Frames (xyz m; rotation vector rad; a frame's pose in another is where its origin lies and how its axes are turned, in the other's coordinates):
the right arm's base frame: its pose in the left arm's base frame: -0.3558 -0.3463 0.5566 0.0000 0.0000 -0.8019
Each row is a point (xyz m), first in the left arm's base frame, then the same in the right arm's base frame.
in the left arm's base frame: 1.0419 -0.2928 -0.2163
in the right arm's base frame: 0.9334 1.0417 -0.7729
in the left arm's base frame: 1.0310 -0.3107 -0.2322
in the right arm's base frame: 0.9387 1.0214 -0.7888
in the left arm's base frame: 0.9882 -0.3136 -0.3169
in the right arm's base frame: 0.9110 0.9886 -0.8735
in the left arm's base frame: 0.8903 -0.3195 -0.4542
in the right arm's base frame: 0.8472 0.9142 -1.0108
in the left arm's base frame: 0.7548 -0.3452 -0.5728
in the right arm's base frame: 0.7715 0.7989 -1.1294
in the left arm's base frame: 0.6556 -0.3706 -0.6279
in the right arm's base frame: 0.7207 0.7100 -1.1845
